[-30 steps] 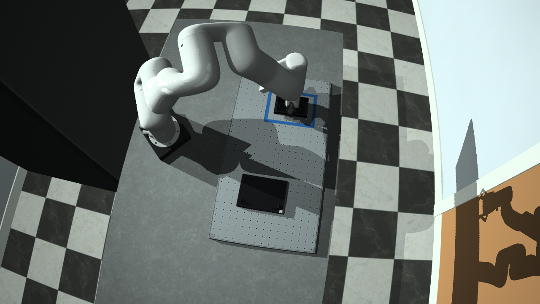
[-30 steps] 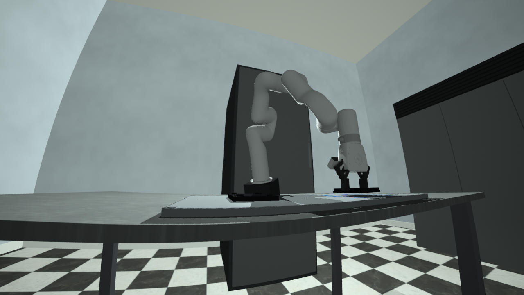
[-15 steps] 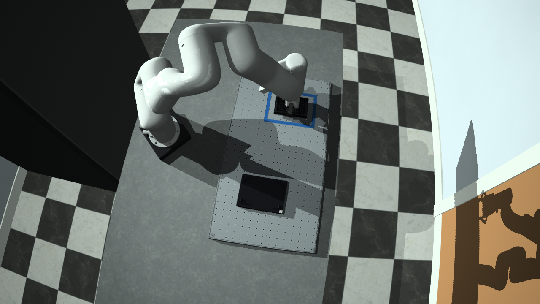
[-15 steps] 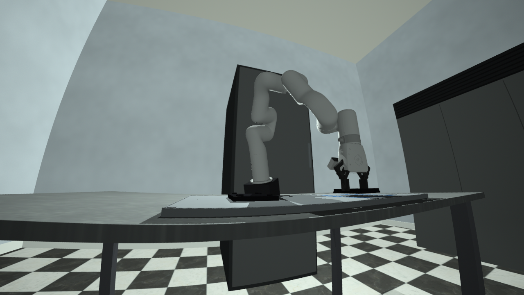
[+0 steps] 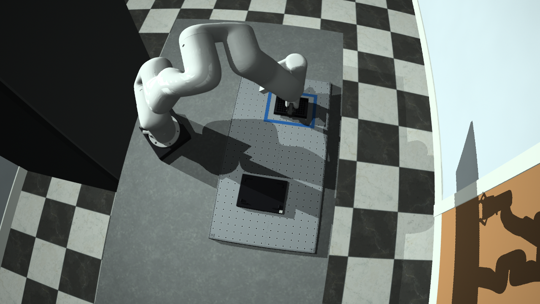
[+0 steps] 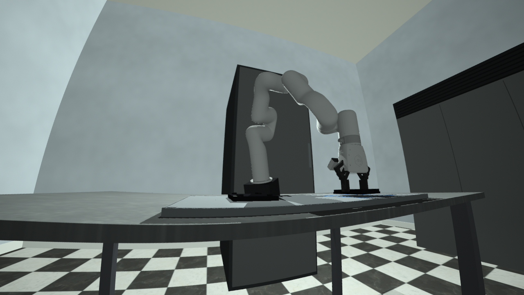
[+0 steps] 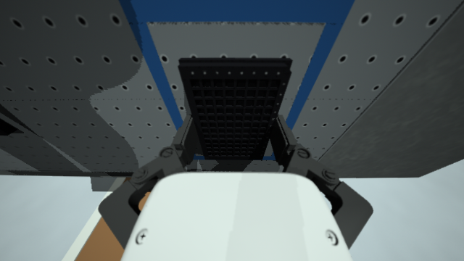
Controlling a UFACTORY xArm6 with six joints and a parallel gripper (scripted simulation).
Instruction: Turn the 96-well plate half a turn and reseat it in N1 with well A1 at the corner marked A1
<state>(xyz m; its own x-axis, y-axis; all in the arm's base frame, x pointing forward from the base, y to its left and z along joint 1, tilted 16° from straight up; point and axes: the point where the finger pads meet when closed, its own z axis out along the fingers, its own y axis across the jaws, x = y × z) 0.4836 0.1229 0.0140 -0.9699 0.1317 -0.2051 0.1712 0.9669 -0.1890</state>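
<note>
Right now the black 96-well plate is 10 mm below my hand. Also, from my hand: small white A1 mark: 60 mm behind, 410 mm to the right, 10 mm below; black plate nest N1: 120 mm behind, 340 mm to the right, 20 mm below.
</note>
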